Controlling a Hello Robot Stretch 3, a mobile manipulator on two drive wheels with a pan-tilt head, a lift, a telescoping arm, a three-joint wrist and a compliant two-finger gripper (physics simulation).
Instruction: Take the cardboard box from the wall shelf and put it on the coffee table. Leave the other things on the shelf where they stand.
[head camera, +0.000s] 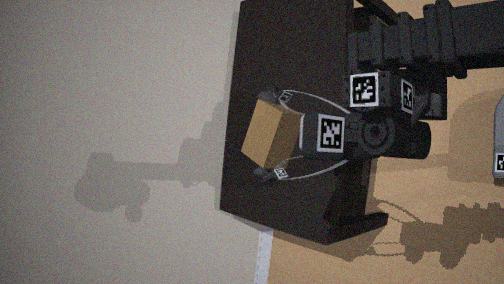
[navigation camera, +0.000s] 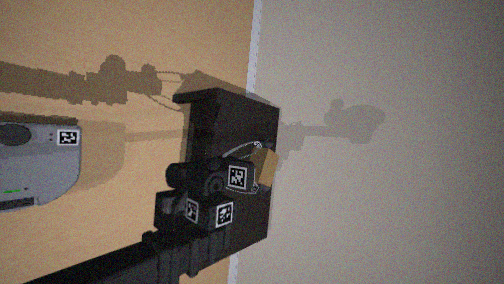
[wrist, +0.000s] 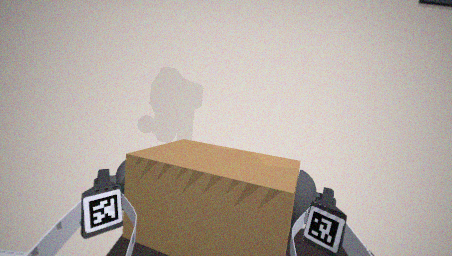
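Pixels of known places: gripper, fingertip midpoint: (head camera: 259, 134) (navigation camera: 268, 165); robot's base at its link origin: (navigation camera: 13, 133).
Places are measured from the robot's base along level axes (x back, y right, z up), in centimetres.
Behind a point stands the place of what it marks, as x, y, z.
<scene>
The cardboard box (head camera: 263, 132) {2.6, 42.4, 93.5} (navigation camera: 269, 167) {2.3, 42.9, 93.5} (wrist: 210, 205) {2.1, 39.9, 92.0} is a plain tan block. My gripper (head camera: 265, 134) {2.5, 46.5, 90.4} (navigation camera: 264, 168) {2.5, 46.5, 90.4} (wrist: 216, 181) {2.5, 46.5, 90.4} is shut on it, with one fingertip pad against each side. The box is over the coffee table (head camera: 290, 40) {39.4, 82.0, 45.1} (navigation camera: 240, 115) {-15.9, 79.0, 45.0}, a dark, nearly black piece with its long edge along the wall. I cannot tell how large the gap between the box's underside and the table top is. A dark strip of the table (wrist: 119, 248) {-23.7, 94.3, 45.1} shows below the box in the wrist view. The wall shelf does not show.
The pale wall (head camera: 125, 75) {25.6, 126.5, 87.3} (navigation camera: 400, 190) {17.6, 126.8, 114.2} (wrist: 325, 75) {46.6, 125.5, 108.6} runs behind the table, with a white baseboard (head camera: 264, 257) {-56.7, 129.0, 4.7} (navigation camera: 254, 50) {-77.5, 130.0, 5.9}. My arm (head camera: 475, 35) {9.6, 8.8, 102.5} (navigation camera: 110, 260) {8.0, 6.9, 99.9} reaches over the table. My grey base (head camera: 500, 120) {13.4, 14.6, 16.0} (navigation camera: 40, 155) {6.9, 6.0, 16.0} stands on the wood floor. A dark edge (wrist: 437, 2) {84.3, 121.6, 140.9} shows high on the wall.
</scene>
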